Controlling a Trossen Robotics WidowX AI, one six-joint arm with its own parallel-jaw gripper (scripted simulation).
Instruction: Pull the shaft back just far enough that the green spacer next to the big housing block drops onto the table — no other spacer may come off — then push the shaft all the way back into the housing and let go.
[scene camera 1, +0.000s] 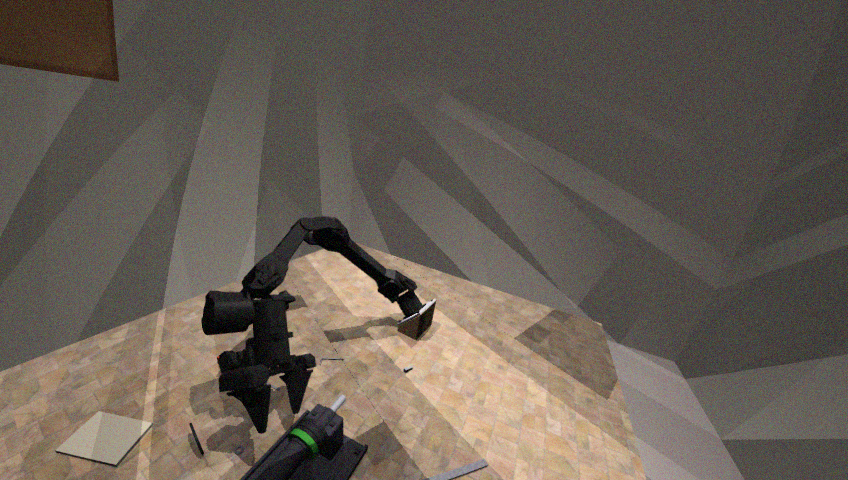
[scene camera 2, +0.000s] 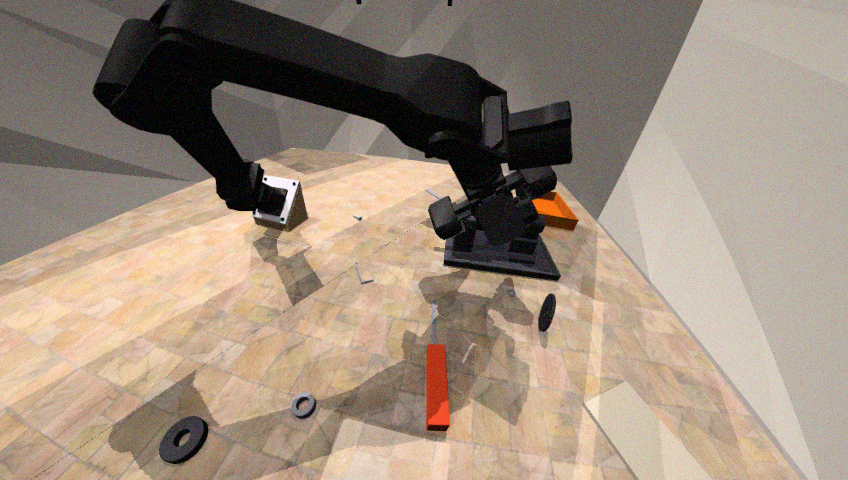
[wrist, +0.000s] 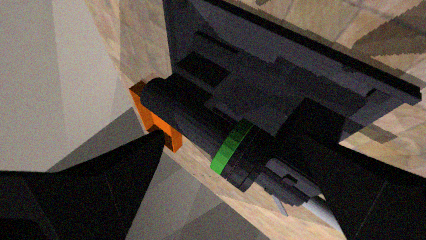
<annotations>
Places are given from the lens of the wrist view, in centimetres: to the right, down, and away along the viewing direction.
my gripper (wrist: 231, 137): 1, 1, 11
green spacer (wrist: 234, 138): 2, 2, 13
</annotations>
